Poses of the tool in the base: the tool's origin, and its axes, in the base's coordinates. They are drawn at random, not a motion.
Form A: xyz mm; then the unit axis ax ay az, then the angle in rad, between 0 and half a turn.
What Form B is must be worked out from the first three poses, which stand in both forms.
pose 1, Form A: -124 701 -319 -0.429 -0.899 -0.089 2.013
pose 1, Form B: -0.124 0.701 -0.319 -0.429 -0.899 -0.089 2.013
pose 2, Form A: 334 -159 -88 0.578 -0.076 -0.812 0.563
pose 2, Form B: 0.334 -0.159 -0.088 0.578 -0.076 -0.812 0.563
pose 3, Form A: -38 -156 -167 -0.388 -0.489 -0.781 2.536
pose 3, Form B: -0.038 -0.156 -0.167 -0.388 -0.489 -0.781 2.536
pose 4, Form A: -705 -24 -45 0.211 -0.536 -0.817 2.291
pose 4, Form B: -0.705 -0.024 -0.045 0.211 -0.536 -0.817 2.291
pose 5, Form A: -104 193 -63 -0.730 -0.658 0.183 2.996
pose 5, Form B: -0.104 0.193 -0.063 -0.730 -0.658 0.183 2.996
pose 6, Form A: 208 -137 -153 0.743 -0.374 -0.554 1.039
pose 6, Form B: 0.208 -0.137 -0.153 0.743 -0.374 -0.554 1.039
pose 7, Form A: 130 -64 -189 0.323 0.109 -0.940 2.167
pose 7, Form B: 0.130 -0.064 -0.189 0.323 0.109 -0.940 2.167
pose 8, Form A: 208 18 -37 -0.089 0.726 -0.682 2.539
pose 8, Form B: 0.208 0.018 -0.037 -0.089 0.726 -0.682 2.539
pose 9, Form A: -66 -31 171 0.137 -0.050 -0.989 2.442
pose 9, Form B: -0.066 -0.031 0.171 0.137 -0.050 -0.989 2.442
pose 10, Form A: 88 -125 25 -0.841 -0.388 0.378 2.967
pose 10, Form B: 0.088 -0.125 0.025 -0.841 -0.388 0.378 2.967
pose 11, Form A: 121 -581 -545 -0.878 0.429 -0.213 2.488
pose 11, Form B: 0.121 -0.581 -0.545 -0.878 0.429 -0.213 2.488
